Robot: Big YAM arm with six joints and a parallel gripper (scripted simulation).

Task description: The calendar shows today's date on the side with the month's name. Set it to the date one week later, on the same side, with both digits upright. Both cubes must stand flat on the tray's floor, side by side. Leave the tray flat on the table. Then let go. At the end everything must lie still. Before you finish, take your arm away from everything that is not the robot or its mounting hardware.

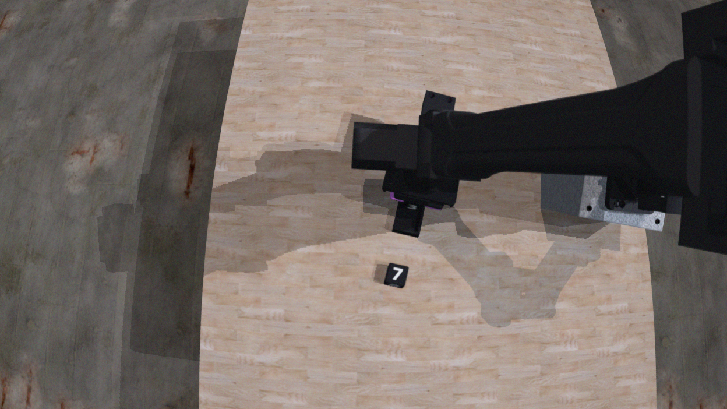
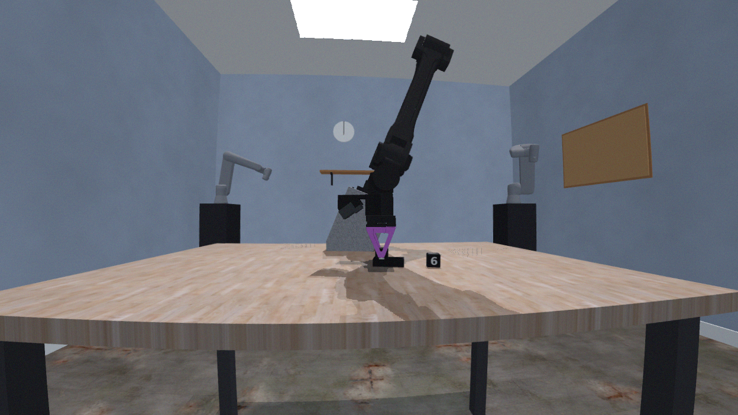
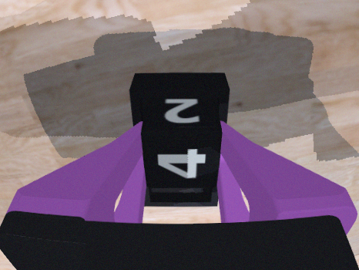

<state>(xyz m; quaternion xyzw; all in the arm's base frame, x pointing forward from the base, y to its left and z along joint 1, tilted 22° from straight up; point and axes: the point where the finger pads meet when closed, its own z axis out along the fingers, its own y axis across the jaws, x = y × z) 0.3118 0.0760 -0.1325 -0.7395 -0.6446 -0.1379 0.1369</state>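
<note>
My hand is 2 cm to the right of the black tray and 2 cm above it. Also, from my hand: black cube 2 cm ahead, 12 cm to the left, 1 cm below.
</note>
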